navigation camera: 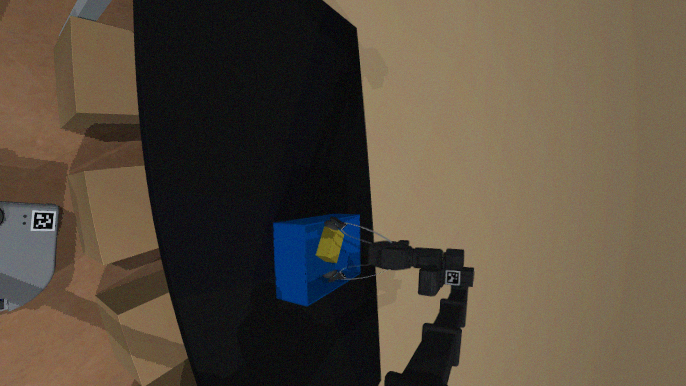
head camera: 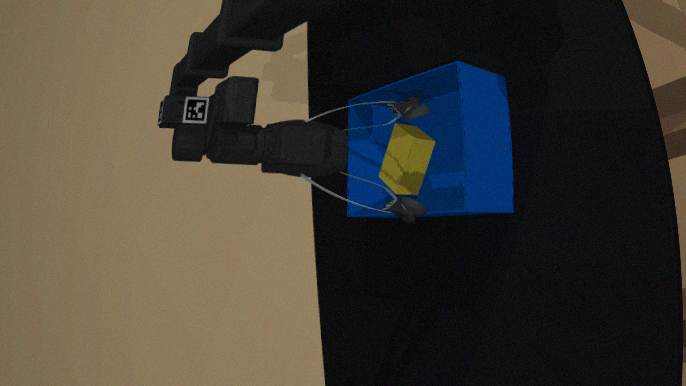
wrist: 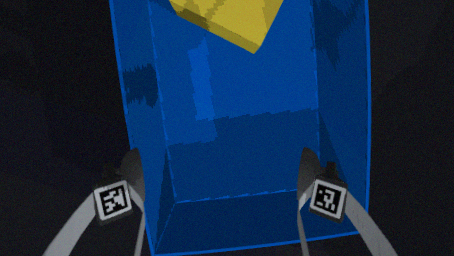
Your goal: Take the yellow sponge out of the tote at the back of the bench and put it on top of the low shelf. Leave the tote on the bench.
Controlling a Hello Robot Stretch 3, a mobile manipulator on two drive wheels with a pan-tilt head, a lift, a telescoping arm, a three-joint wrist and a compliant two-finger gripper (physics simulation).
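Places are measured from the robot's base along level axes (x ahead, y left, z up), in millimetres.
Where they show: gripper, between the fingertips: point(navigation camera: 324, 248) point(head camera: 426, 159) point(wrist: 221, 166).
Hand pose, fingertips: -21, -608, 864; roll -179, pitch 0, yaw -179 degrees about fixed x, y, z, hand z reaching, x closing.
Things, the pixels of their top centre, and the offset from my fingertips, as dx, dy, dz. Level surfaces: height alone.
- yellow sponge, centre of its top: point(head camera: 395, 157) point(navigation camera: 336, 245) -5, -155, -54
- blue tote, centre of its top: point(wrist: 248, 75) point(head camera: 398, 145) point(navigation camera: 337, 253) -20, -72, -2
- black bench, height of its surface: dz -102
The yellow sponge point(head camera: 407, 160) point(navigation camera: 330, 245) point(wrist: 235, 20) lies at a slant inside the blue tote point(head camera: 485, 145) point(navigation camera: 291, 265) point(wrist: 345, 125), which stands on the black bench point(head camera: 400, 300) point(navigation camera: 250, 125) point(wrist: 50, 125). My gripper point(head camera: 411, 157) point(navigation camera: 334, 249) point(wrist: 221, 166) is open wide and empty. In the head and navigation views its fingertips appear on either side of the sponge. In the wrist view they are over one end of the tote, and the sponge is beyond them at the top edge, partly cut off. The fingertips' height above the sponge is unclear. I cannot identify the low shelf.
My arm point(head camera: 250, 32) point(navigation camera: 435, 345) reaches beyond the bench edge beside the tan surface. Tan box-like blocks point(navigation camera: 105, 65) point(navigation camera: 122, 210) stand along the bench's opposite edge. My grey base point(navigation camera: 25, 250) shows at the left of the navigation view.
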